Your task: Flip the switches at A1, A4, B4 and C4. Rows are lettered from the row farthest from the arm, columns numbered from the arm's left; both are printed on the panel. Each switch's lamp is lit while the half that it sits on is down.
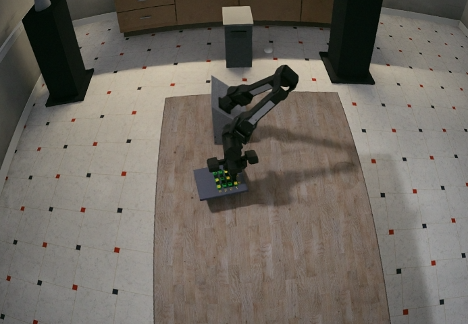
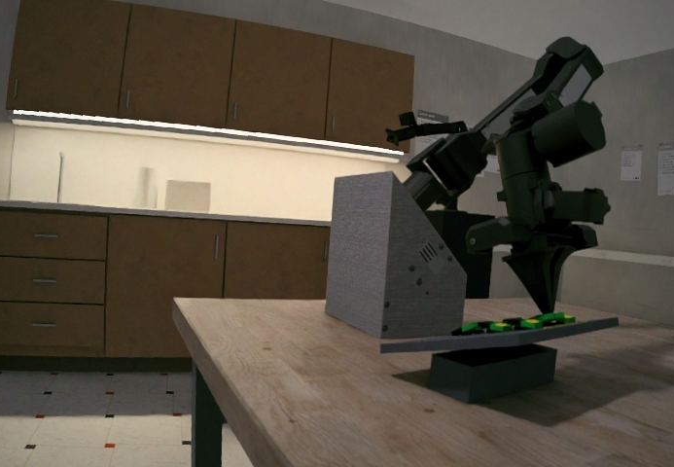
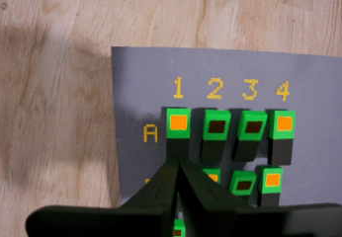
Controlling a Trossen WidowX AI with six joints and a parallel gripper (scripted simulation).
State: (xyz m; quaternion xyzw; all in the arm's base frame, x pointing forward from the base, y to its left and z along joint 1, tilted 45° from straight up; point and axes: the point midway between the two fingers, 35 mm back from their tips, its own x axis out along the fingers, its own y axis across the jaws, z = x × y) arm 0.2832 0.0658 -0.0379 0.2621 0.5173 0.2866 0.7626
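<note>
My gripper is now 3 cm above the switch A1 and 2 cm short of it. The rest, counted from my hand: switch A4 (6 cm to the right, 4 cm ahead, 3 cm below); then switch A3 (4 cm to the right, 3 cm below, 3 cm ahead); then switch A2 (3 cm below, 3 cm ahead, 2 cm to the right).
</note>
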